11 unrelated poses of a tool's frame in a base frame.
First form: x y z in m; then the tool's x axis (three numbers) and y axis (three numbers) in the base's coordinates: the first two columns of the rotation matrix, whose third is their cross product.
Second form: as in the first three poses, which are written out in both.
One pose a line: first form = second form
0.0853, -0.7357, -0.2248, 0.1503, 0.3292, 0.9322, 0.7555, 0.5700, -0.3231 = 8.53, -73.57, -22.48, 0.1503, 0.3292, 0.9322, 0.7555, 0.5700, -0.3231
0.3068, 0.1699, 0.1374, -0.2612, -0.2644, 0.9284, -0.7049, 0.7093, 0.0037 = 30.68, 16.99, 13.74, -0.2612, -0.2644, 0.9284, -0.7049, 0.7093, 0.0037
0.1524, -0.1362, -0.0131, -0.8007, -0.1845, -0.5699, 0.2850, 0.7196, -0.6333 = 15.24, -13.62, -1.31, -0.8007, -0.1845, -0.5699, 0.2850, 0.7196, -0.6333
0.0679, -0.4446, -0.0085, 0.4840, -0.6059, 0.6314, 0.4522, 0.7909, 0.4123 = 6.79, -44.46, -0.85, 0.4840, -0.6059, 0.6314, 0.4522, 0.7909, 0.4123
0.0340, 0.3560, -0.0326, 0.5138, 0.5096, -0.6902, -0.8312, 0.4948, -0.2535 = 3.40, 35.60, -3.26, 0.5138, 0.5096, -0.6902, -0.8312, 0.4948, -0.2535
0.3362, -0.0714, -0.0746, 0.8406, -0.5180, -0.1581, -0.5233, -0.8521, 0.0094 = 33.62, -7.14, -7.46, 0.8406, -0.5180, -0.1581, -0.5233, -0.8521, 0.0094
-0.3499, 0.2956, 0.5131, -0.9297, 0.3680, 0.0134, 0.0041, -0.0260, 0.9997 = -34.99, 29.56, 51.31, -0.9297, 0.3680, 0.0134, 0.0041, -0.0260, 0.9997
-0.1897, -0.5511, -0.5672, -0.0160, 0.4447, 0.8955, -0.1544, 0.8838, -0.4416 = -18.97, -55.11, -56.72, -0.0160, 0.4447, 0.8955, -0.1544, 0.8838, -0.4416
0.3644, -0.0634, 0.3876, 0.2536, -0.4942, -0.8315, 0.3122, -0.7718, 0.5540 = 36.44, -6.34, 38.76, 0.2536, -0.4942, -0.8315, 0.3122, -0.7718, 0.5540
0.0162, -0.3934, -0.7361, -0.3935, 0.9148, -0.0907, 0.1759, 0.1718, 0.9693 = 1.62, -39.34, -73.61, -0.3935, 0.9148, -0.0907, 0.1759, 0.1718, 0.9693
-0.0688, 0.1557, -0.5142, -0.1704, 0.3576, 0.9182, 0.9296, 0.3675, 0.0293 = -6.88, 15.57, -51.42, -0.1704, 0.3576, 0.9182, 0.9296, 0.3675, 0.0293
